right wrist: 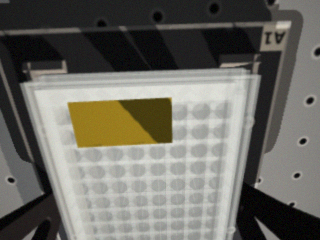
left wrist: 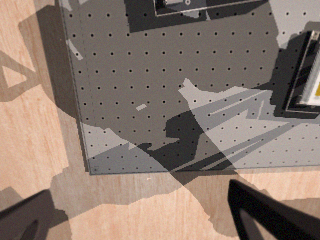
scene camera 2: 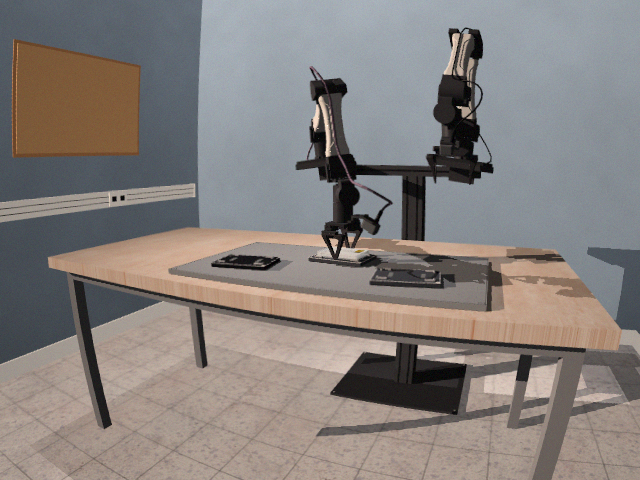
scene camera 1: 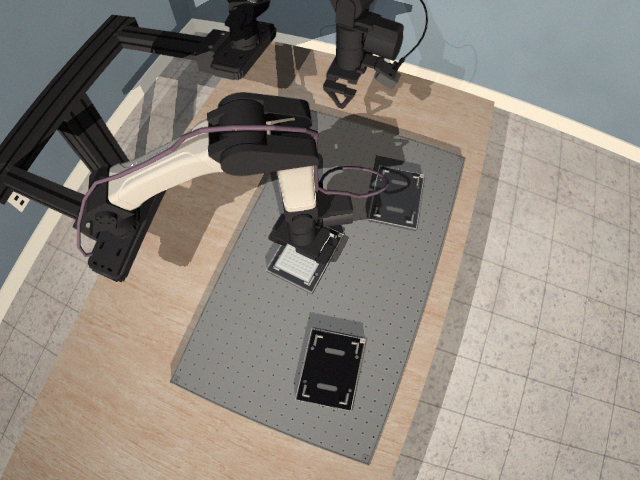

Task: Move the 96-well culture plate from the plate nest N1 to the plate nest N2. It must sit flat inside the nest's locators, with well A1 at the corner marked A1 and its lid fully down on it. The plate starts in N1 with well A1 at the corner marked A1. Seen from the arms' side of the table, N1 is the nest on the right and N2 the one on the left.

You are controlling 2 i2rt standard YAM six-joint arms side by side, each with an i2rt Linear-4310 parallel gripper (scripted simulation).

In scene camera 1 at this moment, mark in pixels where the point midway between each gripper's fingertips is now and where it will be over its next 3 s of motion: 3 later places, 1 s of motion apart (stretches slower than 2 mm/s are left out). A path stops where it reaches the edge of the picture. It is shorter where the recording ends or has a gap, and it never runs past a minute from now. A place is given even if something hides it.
My left gripper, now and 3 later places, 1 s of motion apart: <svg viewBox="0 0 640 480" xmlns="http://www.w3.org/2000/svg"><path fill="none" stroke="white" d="M347 93L331 139L315 197L303 236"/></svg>
My right gripper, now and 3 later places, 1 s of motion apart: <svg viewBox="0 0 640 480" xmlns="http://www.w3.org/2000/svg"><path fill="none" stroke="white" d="M304 252L304 249L304 238L289 253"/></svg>
